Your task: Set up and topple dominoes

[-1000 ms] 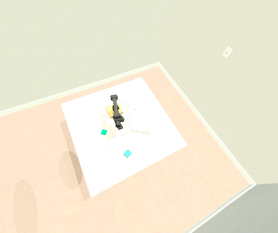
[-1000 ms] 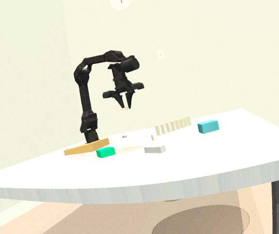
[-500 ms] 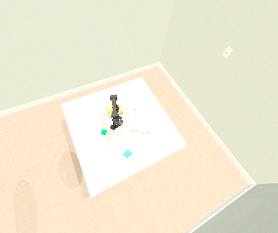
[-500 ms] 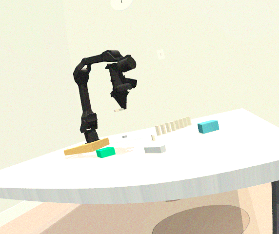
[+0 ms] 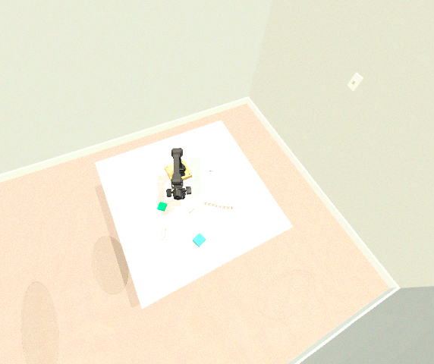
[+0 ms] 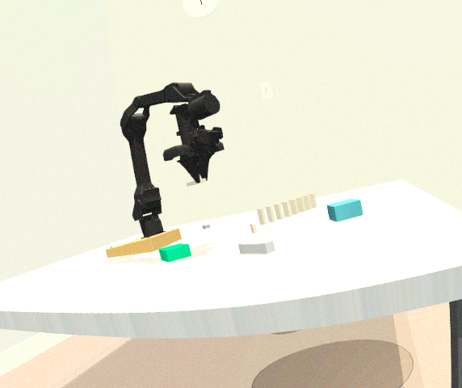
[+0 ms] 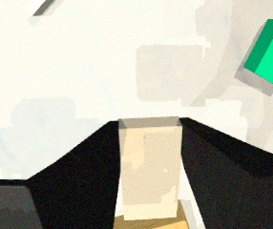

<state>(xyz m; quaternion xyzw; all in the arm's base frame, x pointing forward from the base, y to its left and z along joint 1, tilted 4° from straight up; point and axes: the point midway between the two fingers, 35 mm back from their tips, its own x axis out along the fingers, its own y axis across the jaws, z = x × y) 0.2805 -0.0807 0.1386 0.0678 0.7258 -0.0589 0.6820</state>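
The green block is 16 cm to the right of my gripper tip, 15 cm below it and 2 cm behind it. Also, from my gripper tip: small grey piece 36 cm to the left, 24 cm behind, 15 cm below; then pale grey block 21 cm ahead, 20 cm to the right, 15 cm below; then cyan block 34 cm ahead, 14 cm below, 5 cm to the left.
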